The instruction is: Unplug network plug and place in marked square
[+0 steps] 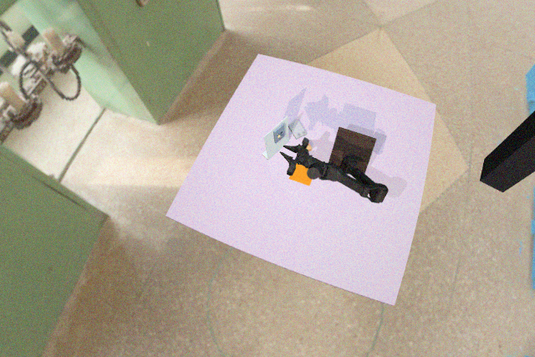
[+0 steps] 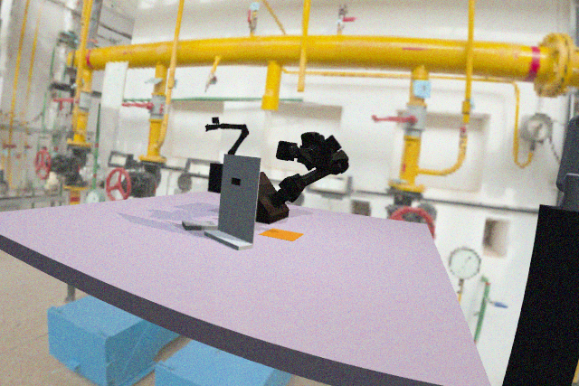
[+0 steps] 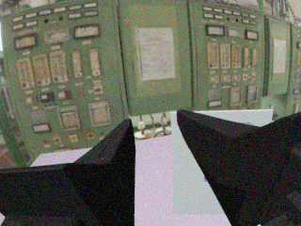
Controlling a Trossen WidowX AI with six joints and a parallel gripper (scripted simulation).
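Now: the network plug 110 mm to the right of my gripper tip, 110 mm below it and 90 mm ahead of it. Also, from my gripper tip: grey flat piece (290 mm to the right, 280 mm below, 70 mm ahead); orange marked square (290 mm below, 90 mm behind, 60 mm to the right); grey upright panel (170 mm below, 120 mm to the right, 110 mm ahead).
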